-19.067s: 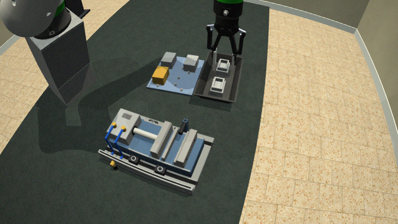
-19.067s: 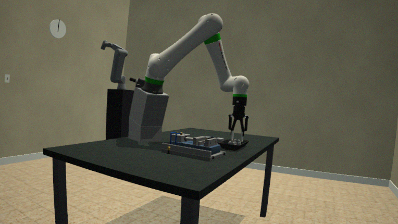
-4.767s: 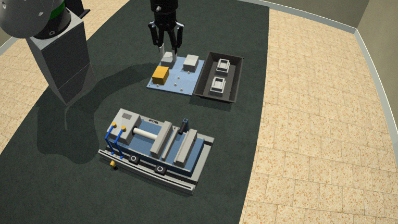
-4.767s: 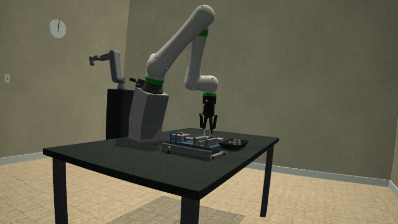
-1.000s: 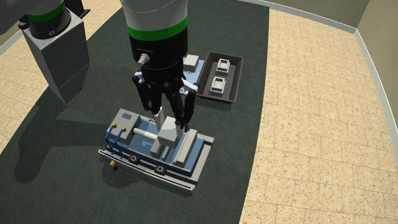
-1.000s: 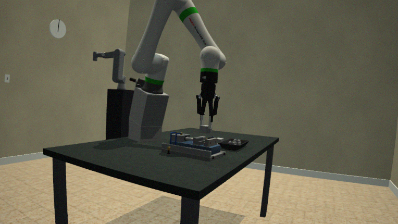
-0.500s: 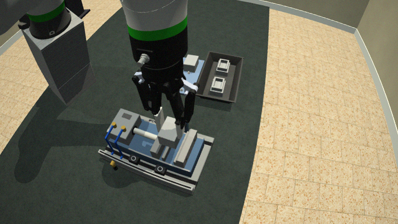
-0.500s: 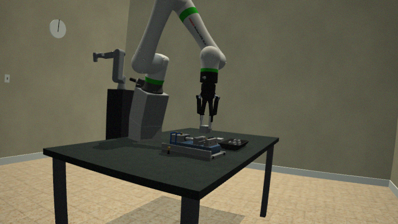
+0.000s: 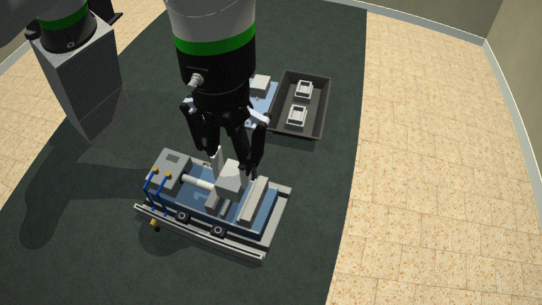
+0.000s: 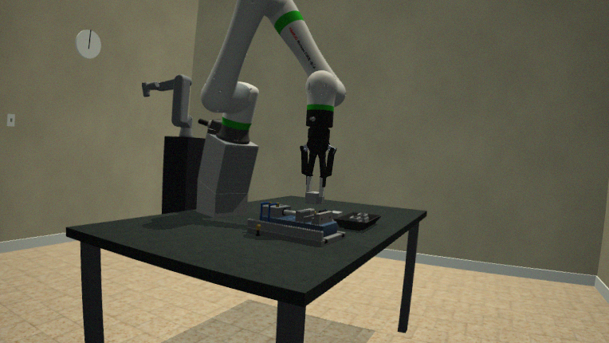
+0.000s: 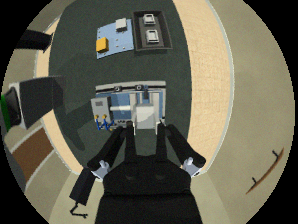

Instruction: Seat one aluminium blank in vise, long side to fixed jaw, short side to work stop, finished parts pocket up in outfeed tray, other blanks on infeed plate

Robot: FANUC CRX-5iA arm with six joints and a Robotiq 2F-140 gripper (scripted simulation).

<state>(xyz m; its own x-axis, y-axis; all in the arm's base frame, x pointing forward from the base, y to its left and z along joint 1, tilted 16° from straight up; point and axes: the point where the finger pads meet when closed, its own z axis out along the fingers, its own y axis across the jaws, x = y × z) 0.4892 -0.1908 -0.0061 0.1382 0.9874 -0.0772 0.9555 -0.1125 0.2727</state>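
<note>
My gripper is now 40 mm above the aluminium blank. The rest, counted from my hand: vise: 60 mm behind, 20 mm to the left, 140 mm below; then blue work stop: 20 mm ahead, 70 mm to the left, 120 mm below; then hose block: 160 mm behind, 30 mm to the left, 100 mm below.
</note>
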